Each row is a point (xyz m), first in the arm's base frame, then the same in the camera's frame.
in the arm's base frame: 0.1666 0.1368 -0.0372
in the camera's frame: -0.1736 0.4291 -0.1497
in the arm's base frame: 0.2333 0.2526 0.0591
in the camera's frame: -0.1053 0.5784 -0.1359
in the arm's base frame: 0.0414 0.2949 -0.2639
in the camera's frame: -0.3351 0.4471 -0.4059
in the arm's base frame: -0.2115 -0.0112 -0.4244
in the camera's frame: -0.5809 0.1006 -0.3520
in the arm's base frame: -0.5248 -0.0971 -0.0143
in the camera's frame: -0.8385 0.2363 0.0827
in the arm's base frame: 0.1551 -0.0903 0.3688
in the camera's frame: -0.1220 0.4435 0.3126
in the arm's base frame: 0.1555 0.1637 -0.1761
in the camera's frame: -0.2023 0.3806 -0.2799
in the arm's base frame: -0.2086 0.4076 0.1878
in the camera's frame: -0.5401 0.7749 -0.0456
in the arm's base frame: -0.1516 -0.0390 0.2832
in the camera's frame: -0.4394 0.4416 0.2553
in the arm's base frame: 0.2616 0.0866 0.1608
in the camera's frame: -0.0533 0.4886 0.0313
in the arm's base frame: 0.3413 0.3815 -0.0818
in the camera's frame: -0.0238 0.6169 -0.3359
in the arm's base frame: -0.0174 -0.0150 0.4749
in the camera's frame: -0.2866 0.5617 0.3877
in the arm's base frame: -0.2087 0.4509 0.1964
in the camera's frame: -0.5425 0.8164 -0.0604
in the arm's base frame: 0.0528 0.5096 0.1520
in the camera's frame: -0.2928 0.8454 -0.1635
